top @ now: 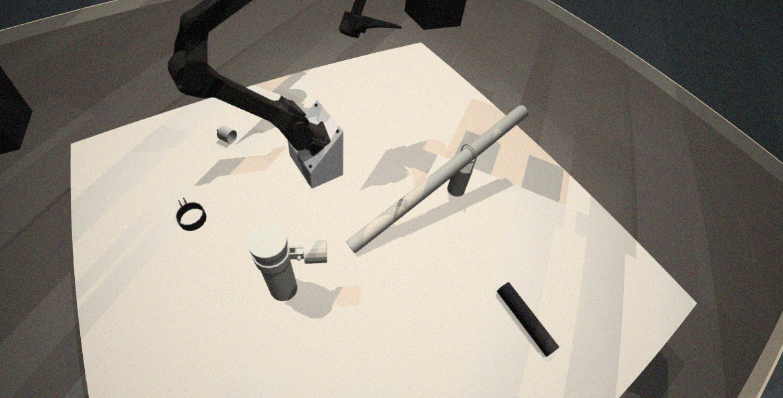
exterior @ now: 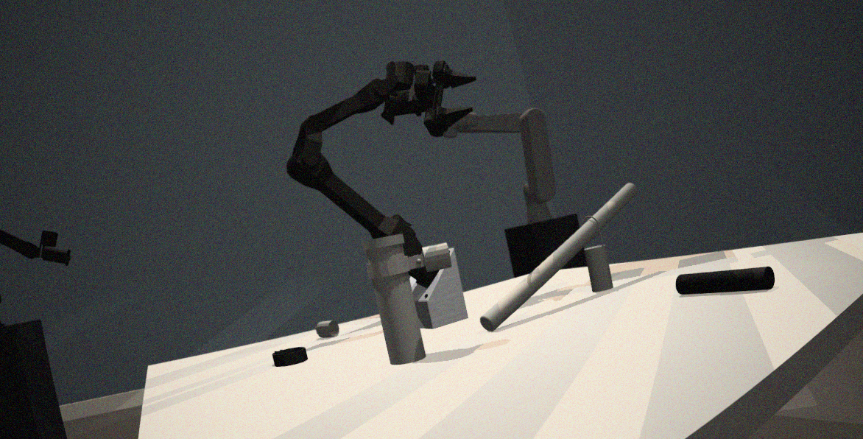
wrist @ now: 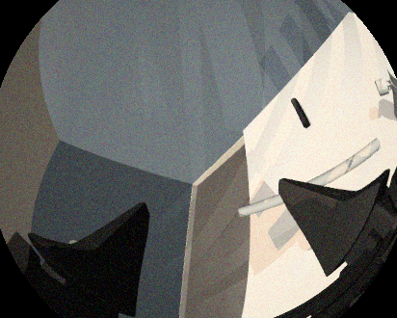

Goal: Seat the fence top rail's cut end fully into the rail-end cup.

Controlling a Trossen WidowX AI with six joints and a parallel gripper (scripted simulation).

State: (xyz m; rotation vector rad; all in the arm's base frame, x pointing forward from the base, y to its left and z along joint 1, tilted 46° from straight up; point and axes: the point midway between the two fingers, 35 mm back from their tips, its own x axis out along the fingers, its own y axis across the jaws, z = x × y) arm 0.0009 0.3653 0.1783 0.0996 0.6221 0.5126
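My gripper tip is now 21 cm short of the brace band with rail-end cup, 30 cm to the left of it and 33 cm above it. Round my gripper tip: small post: 9 cm ahead, 16 cm to the left, 38 cm below; then black cylinder: 47 cm ahead, 12 cm to the left, 47 cm below.
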